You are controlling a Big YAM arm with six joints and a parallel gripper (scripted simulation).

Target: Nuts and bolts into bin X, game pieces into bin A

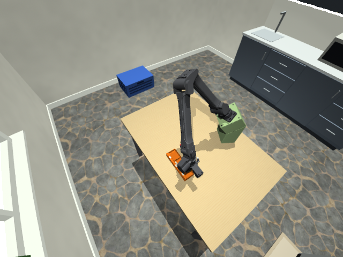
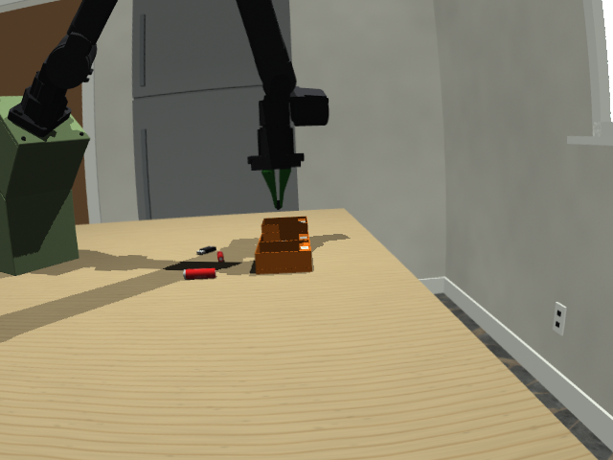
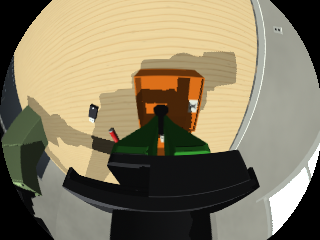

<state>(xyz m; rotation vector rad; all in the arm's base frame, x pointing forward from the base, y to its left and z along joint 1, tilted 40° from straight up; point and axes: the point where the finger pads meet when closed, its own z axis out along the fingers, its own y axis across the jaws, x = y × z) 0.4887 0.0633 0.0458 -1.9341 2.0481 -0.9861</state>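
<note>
Now: hand 80 mm to the left of the white die, 60 mm above it and 10 mm past it. From my hand the other things lie so: white domino (100 mm to the right, 70 mm below, 20 mm ahead); dark bolt (10 mm to the left); orange three-compartment bin tray (80 mm to the right, 60 mm below).
</note>
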